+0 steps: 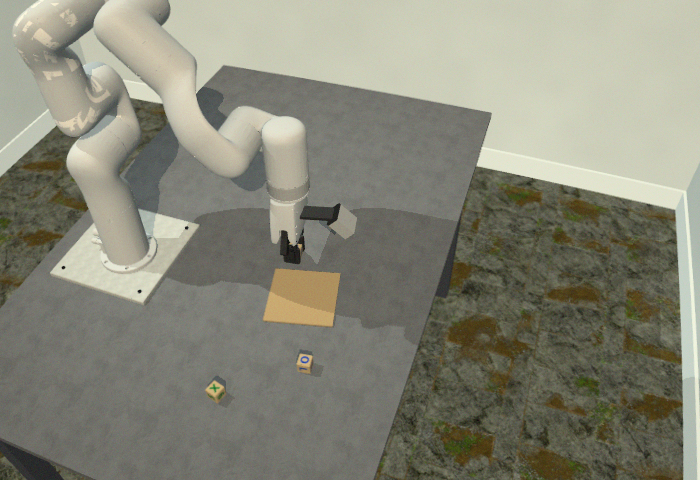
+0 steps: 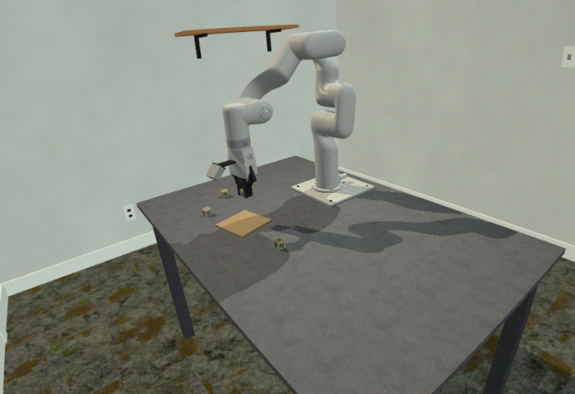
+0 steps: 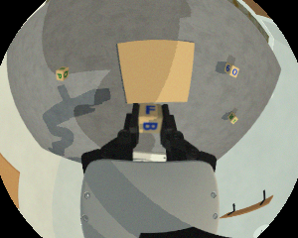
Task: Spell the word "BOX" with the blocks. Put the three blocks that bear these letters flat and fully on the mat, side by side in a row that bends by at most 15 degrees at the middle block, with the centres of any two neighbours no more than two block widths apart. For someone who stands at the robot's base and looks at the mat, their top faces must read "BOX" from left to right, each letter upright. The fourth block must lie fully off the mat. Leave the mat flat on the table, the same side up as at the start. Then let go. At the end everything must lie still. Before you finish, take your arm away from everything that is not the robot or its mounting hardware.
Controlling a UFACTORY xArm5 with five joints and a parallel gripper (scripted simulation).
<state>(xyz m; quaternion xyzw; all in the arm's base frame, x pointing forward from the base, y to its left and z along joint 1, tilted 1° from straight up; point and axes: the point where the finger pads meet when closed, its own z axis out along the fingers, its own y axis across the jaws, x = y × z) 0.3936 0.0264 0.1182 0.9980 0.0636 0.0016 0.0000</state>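
Now: the tan mat 120 mm below my hand, 20 mm ahead of it and 10 mm to the right of it. From my hand the other things lie so: X block 280 mm to the right, 110 mm below, 50 mm behind; then B block 10 mm below; then O block 170 mm to the right, 110 mm below, 80 mm ahead.
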